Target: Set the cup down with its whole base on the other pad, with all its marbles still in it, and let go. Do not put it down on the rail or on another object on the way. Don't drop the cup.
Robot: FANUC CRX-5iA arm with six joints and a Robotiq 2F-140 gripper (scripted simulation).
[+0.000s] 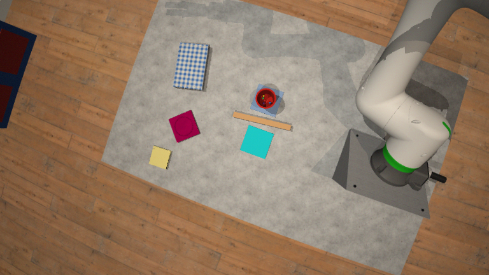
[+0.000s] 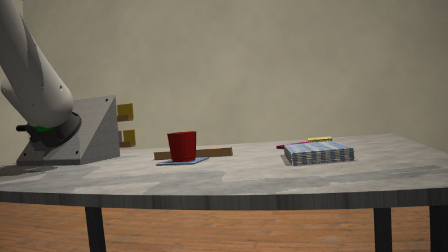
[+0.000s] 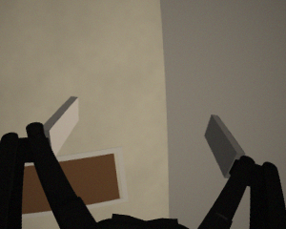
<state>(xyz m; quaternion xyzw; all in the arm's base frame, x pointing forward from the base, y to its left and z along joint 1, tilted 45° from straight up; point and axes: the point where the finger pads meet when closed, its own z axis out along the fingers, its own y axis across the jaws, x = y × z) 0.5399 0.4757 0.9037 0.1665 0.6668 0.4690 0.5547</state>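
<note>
The red cup is 104 cm below my hand, 23 cm to the left of it and 9 cm behind it. Also, from my hand: light blue pad 107 cm below, 23 cm to the left, 9 cm behind; wooden rail 106 cm below, 31 cm to the left, 10 cm behind; cyan pad 107 cm below, 39 cm to the left, 12 cm behind.
</note>
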